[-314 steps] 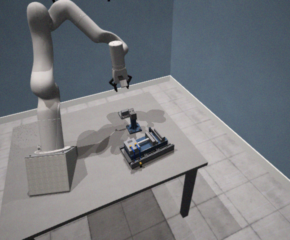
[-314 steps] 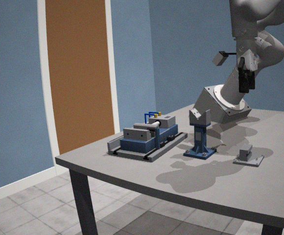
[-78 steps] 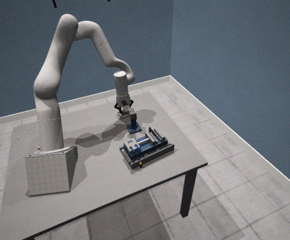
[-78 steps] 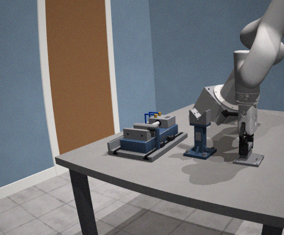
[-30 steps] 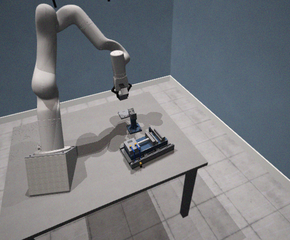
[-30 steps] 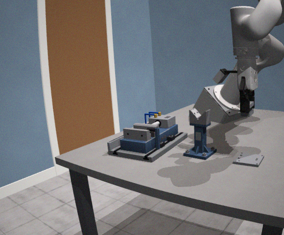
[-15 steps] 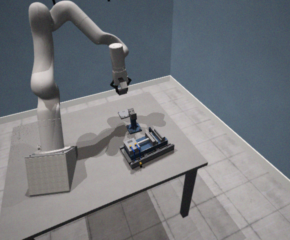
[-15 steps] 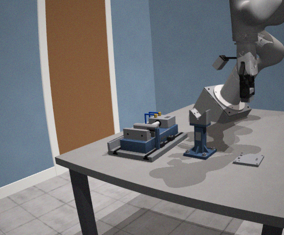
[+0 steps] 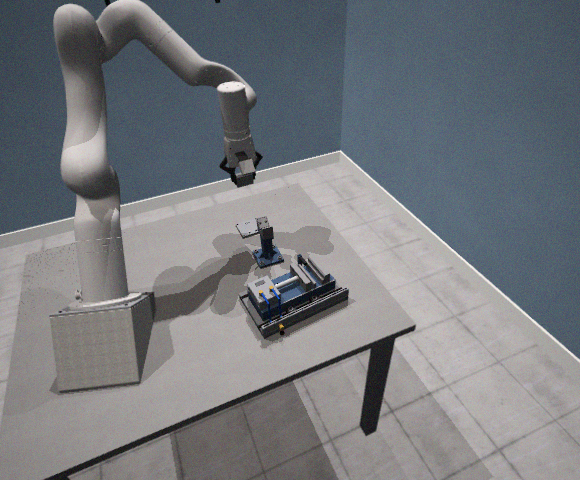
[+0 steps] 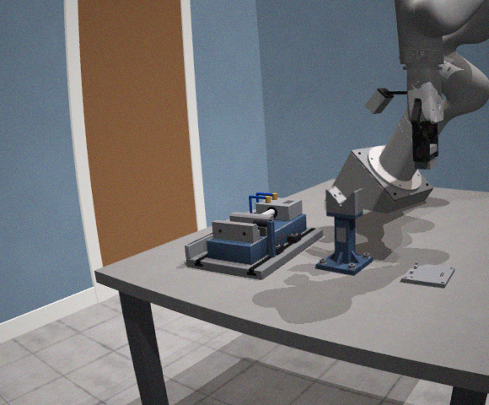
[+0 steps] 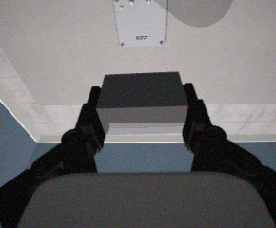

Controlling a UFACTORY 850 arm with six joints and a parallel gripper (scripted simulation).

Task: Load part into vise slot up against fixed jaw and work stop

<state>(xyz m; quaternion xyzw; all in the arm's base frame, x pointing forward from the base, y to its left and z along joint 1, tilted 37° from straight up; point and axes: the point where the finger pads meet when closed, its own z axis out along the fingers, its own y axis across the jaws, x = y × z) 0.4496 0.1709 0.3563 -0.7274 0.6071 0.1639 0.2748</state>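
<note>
Right now my hand is 1 cm to the right of the part and 1 cm above it. Also, from my hand: moving jaw 11 cm ahead, 37 cm to the right, 17 cm below; infeed plate 1 cm to the left, 24 cm below; work stop 13 cm ahead, 32 cm to the right, 16 cm below.
</note>
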